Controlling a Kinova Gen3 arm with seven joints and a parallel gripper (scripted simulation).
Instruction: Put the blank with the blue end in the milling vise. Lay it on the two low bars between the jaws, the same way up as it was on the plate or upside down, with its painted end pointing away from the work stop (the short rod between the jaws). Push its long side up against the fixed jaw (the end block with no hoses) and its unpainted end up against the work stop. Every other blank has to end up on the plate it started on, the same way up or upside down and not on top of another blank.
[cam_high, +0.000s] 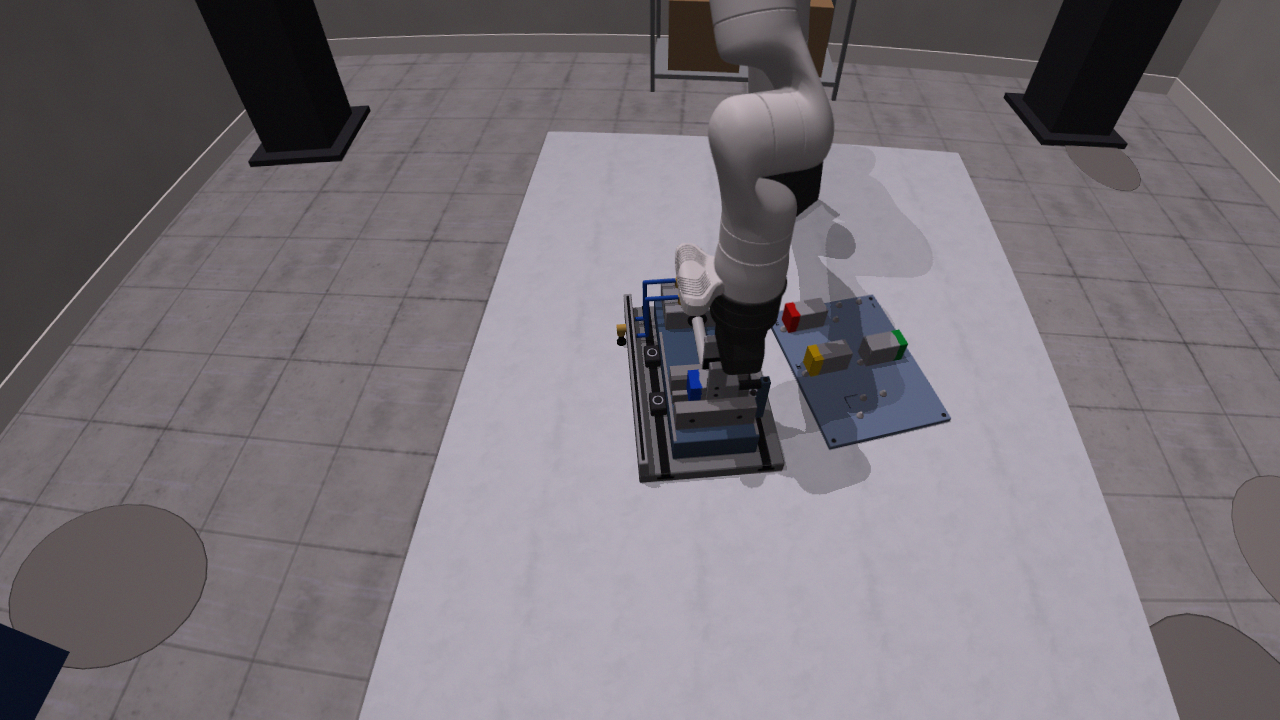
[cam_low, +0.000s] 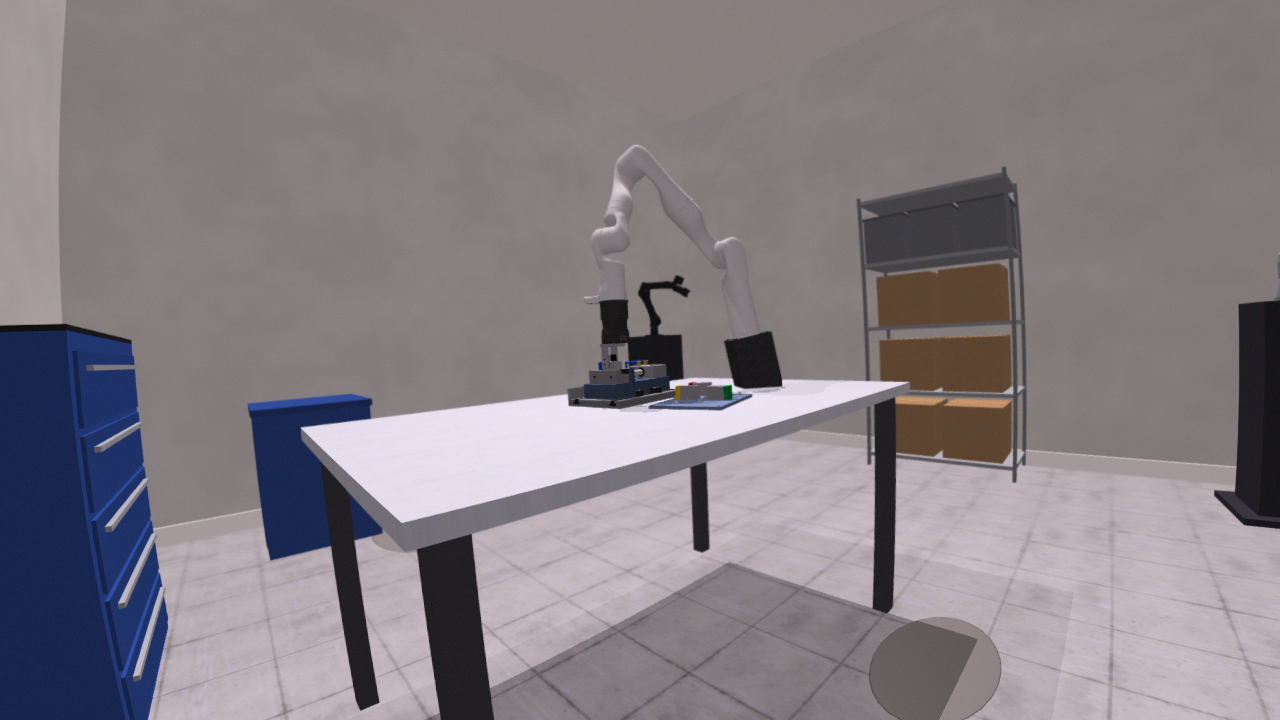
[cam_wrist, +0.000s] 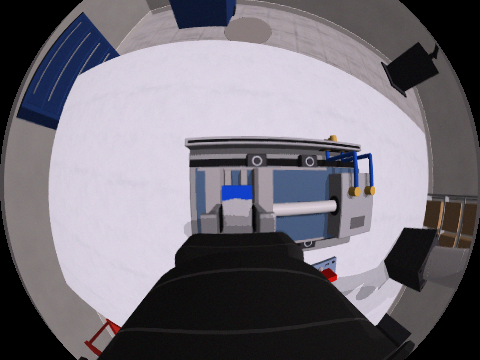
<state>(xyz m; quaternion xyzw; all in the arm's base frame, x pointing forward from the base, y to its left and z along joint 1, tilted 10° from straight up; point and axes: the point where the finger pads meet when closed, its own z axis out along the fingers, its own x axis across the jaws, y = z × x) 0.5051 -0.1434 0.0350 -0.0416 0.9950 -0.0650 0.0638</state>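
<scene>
The blue-ended blank is 2 cm below my hand. From my hand the other things lie so: vise base rail (10 cm to the right, 8 cm below, 7 cm behind); then work stop rod (5 cm to the left, 3 cm below, 1 cm behind); then fixed jaw (4 cm below, 2 cm ahead).
</scene>
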